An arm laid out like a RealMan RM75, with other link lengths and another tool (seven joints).
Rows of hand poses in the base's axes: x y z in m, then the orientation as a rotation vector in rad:
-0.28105, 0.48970, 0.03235, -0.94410, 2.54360, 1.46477
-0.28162, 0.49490, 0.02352, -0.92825, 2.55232, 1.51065
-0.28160, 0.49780, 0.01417, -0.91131, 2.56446, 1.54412
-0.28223, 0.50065, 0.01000, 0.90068, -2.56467, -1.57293
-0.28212, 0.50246, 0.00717, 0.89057, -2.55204, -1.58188
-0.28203, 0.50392, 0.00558, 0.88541, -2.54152, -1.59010
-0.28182, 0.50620, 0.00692, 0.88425, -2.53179, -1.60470
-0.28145, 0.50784, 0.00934, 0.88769, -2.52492, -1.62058
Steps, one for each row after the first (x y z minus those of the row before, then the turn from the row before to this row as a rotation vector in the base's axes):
-0.00057, 0.00520, -0.00883, 0.01464, 0.03382, 0.00212
0.00002, 0.00290, -0.00935, 0.00767, 0.02913, -0.00058
-0.00063, 0.00285, -0.00417, 0.01107, 0.01977, 0.00120
0.00011, 0.00181, -0.00283, 0.00621, 0.01197, 0.00139
0.00009, 0.00146, -0.00159, 0.00601, 0.00796, 0.00215
0.00021, 0.00228, 0.00134, 0.01054, 0.00369, 0.00147
0.00037, 0.00164, 0.00242, 0.01151, -0.00113, 0.00110

